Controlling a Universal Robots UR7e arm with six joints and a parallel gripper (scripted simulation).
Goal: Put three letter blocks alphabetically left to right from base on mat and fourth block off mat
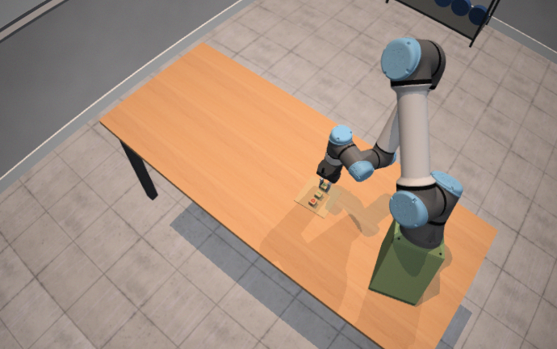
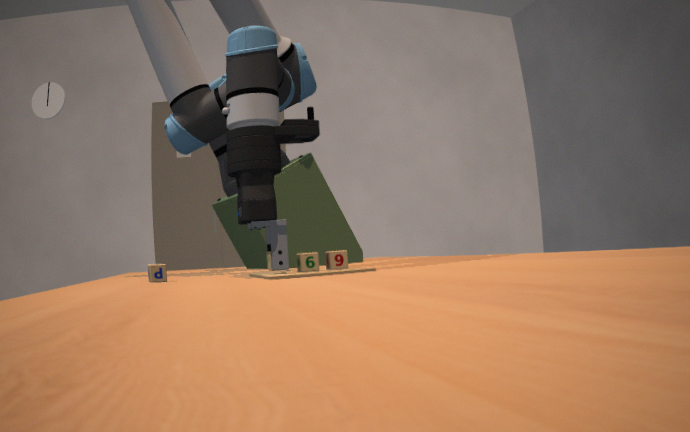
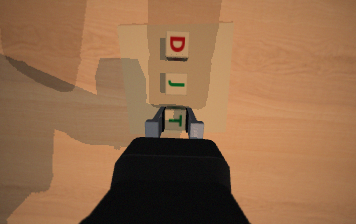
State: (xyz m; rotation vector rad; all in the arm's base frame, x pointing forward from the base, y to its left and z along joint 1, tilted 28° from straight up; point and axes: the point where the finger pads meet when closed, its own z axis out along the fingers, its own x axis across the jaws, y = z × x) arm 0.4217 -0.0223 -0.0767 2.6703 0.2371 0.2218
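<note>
The thin tan mat lies 10 mm behind my hand, 40 mm to the left of it and 30 mm below it. Also, from my hand: red D block: 10 mm behind, 80 mm to the left, 10 mm below; blue-marked block: 20 mm behind, 180 mm to the right, 10 mm below.
</note>
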